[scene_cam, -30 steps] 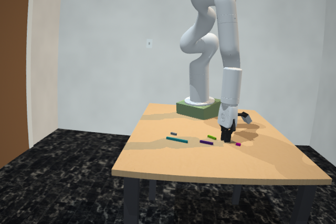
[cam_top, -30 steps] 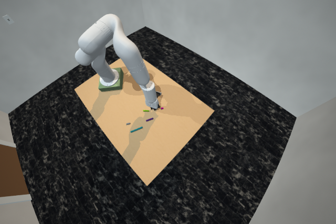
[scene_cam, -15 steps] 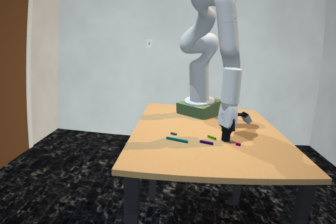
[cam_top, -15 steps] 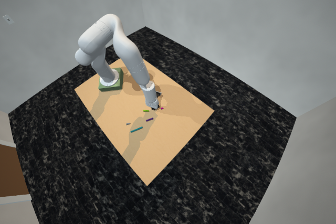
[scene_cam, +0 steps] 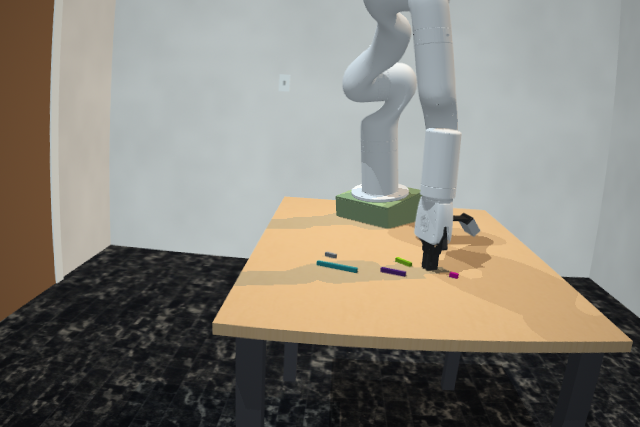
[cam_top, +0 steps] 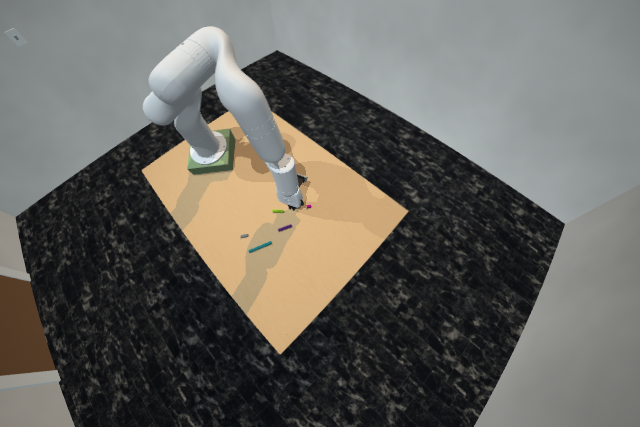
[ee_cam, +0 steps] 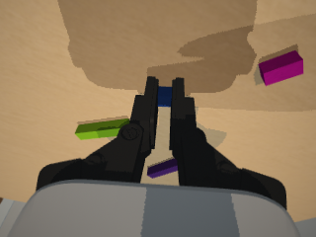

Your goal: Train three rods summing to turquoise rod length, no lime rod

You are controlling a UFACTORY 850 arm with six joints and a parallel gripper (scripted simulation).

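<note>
The lime rod lies 60 mm to the right of my hand, 30 mm behind it and 20 mm below it. Also, from my hand: purple rod 90 mm to the right, 50 mm ahead, 20 mm below; magenta rod 50 mm to the left, 50 mm ahead, 20 mm below; blue rod 20 mm below.
</note>
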